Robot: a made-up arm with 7 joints.
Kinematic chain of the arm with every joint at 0, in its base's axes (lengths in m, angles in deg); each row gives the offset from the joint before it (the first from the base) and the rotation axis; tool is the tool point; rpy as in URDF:
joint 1: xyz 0 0 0.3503 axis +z
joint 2: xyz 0 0 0 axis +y
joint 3: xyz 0 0 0.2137 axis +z
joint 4: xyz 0.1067 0 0 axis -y
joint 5: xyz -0.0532 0 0.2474 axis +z
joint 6: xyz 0 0 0 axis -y
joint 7: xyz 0.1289 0 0 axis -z
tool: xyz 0 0 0 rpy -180 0 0
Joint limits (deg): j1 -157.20..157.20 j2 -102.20..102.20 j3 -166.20..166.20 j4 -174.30..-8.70 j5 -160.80..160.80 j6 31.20..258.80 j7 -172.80..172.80
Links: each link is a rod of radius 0.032 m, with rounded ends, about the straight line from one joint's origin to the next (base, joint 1, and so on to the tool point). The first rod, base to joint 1, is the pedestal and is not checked.
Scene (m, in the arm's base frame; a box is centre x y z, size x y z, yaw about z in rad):
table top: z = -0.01
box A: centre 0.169 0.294 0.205 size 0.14 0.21 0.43 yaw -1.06
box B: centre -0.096 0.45 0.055 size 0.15 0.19 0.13 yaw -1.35
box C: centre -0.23 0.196 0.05 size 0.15 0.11 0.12 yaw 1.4
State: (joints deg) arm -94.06 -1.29 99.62 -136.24 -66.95 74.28 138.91
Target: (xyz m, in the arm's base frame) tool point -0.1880 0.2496 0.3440
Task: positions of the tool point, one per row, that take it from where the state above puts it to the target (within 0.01 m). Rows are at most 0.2 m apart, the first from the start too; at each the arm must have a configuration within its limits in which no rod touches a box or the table.
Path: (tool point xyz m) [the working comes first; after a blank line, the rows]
Joints at the target: -34.29 22.75 157.40 -160.19 -68.79 95.43 138.91
Straight joint move there: touches box A.

1: 0.4034 0.1302 0.3871
2: 0.3658 0.2403 0.4842
3: 0.2841 0.3051 0.6054
4: 0.1298 0.3848 0.5143
5: -0.0309 0.3728 0.4267
6: -0.1492 0.2879 0.3495
7: -0.1694 0.2716 0.3449
8: -0.1880 0.2496 0.3440

